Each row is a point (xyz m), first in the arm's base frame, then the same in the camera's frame.
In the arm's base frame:
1: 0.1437 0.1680 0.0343
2: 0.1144 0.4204 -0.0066
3: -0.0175 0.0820 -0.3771
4: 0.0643 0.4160 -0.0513
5: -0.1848 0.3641 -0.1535
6: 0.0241 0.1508 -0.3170
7: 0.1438 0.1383 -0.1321
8: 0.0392 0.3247 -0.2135
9: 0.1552 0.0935 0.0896
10: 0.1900 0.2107 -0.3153
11: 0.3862 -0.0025 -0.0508
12: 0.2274 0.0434 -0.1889
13: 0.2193 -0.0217 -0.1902
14: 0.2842 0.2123 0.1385
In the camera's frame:
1: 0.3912 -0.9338 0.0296
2: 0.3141 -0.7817 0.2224
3: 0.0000 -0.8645 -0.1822
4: 0.2479 -0.7911 0.2147
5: 0.0057 -0.9196 0.2109
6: 0.0638 -0.8306 -0.1125
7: 0.2787 -0.8629 -0.0749
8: 0.1273 -0.7741 0.0718
9: 0.4460 -0.9998 -0.0074
10: 0.1761 -0.6949 -0.1218
11: 0.5229 -0.8406 -0.2333
12: 0.3090 -0.8374 -0.2078
13: 0.3095 -0.8799 -0.2577
14: 0.5585 -0.8772 0.0663

